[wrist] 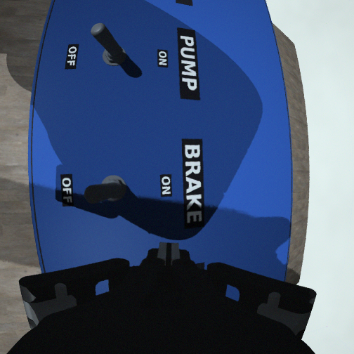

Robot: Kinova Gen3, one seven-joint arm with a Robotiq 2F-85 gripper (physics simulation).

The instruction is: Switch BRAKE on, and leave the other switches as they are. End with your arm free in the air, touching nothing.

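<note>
The BRAKE switch (pixel 104 190) is a dark grey lever at the left of the lower part of the blue panel (pixel 150 115). It leans toward its OFF label (pixel 66 190), away from its ON label (pixel 165 185). The BRAKE name plate (pixel 193 183) is to the right. The PUMP switch (pixel 108 44), farther up, leans toward its OFF label (pixel 71 56). My gripper (pixel 168 254) is shut and empty, below and to the right of the BRAKE lever in the view, apart from it. Its height over the panel is hard to tell.
The PUMP name plate (pixel 188 64) is at the upper right, and part of another dark plate shows at the top edge. Shadows cover much of the panel. Wooden surface (pixel 15 150) shows at the left and beyond the panel's right edge, with a pale area at the far right.
</note>
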